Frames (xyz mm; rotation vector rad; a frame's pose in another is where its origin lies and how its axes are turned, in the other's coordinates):
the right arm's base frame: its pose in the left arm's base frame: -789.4 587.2 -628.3 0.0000 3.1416 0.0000
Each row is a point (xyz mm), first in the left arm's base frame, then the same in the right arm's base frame.
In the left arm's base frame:
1: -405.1 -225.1 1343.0
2: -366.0 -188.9 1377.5
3: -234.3 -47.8 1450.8
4: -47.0 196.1 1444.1
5: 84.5 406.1 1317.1
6: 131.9 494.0 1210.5
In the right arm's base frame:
1: -384.3 -812.3 -1971.3
2: -423.4 -776.1 -2005.8
3: -555.1 -635.0 -2079.1
4: -742.4 -391.1 -2072.4
5: -873.9 -181.1 -1945.4
6: -921.3 -93.2 -1838.8

